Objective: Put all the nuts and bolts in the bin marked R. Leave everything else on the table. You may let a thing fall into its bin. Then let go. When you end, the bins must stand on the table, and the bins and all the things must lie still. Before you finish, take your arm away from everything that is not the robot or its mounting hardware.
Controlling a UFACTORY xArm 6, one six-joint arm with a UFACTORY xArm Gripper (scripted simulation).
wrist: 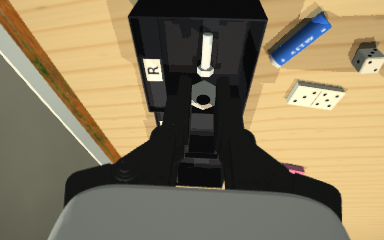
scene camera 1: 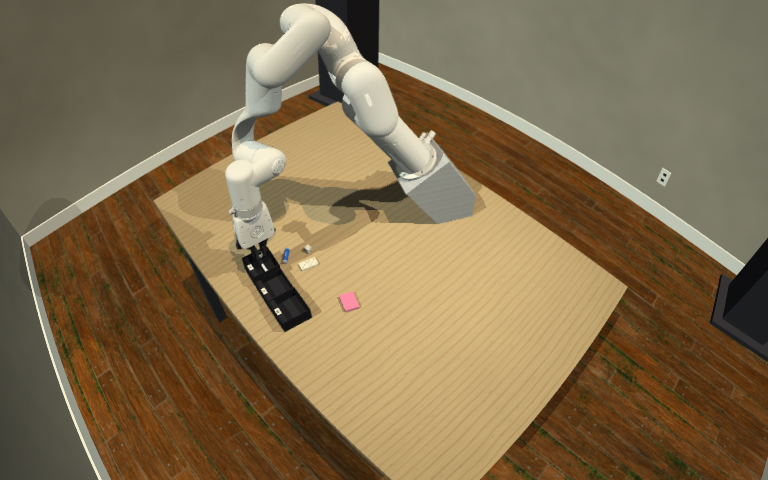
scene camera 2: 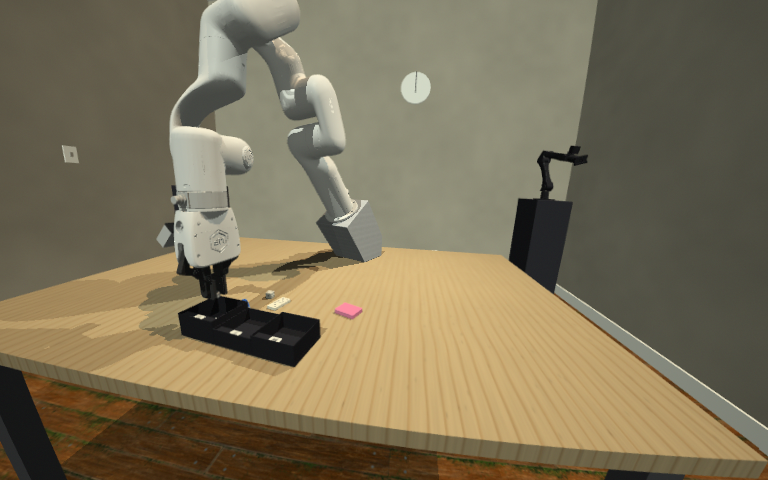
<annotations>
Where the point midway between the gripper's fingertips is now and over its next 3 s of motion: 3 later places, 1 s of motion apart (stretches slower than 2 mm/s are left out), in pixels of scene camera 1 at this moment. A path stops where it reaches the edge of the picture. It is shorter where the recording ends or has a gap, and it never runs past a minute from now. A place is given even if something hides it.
The gripper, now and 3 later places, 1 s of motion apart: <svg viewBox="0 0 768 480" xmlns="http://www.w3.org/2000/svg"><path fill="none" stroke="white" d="M260 255L263 263L262 258L257 242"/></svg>
</annotations>
